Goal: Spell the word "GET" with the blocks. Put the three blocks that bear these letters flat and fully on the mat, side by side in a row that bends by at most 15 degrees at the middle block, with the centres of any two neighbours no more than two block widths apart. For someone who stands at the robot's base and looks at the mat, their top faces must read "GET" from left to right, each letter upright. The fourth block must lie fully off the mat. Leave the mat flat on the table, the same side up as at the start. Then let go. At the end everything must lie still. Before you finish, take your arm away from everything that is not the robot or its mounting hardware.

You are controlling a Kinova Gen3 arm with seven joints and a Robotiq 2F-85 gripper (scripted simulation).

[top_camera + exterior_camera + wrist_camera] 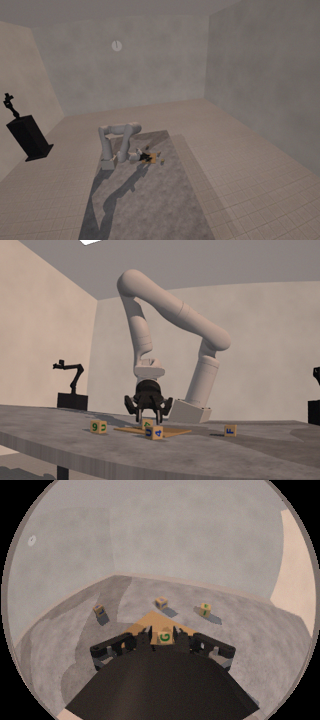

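The mat is 3 cm below my hand and 1 cm to the left of it. Also, from my hand: E block: 11 cm ahead, 8 cm to the right, 2 cm below; F block: 19 cm to the left, 3 cm ahead, 2 cm below.
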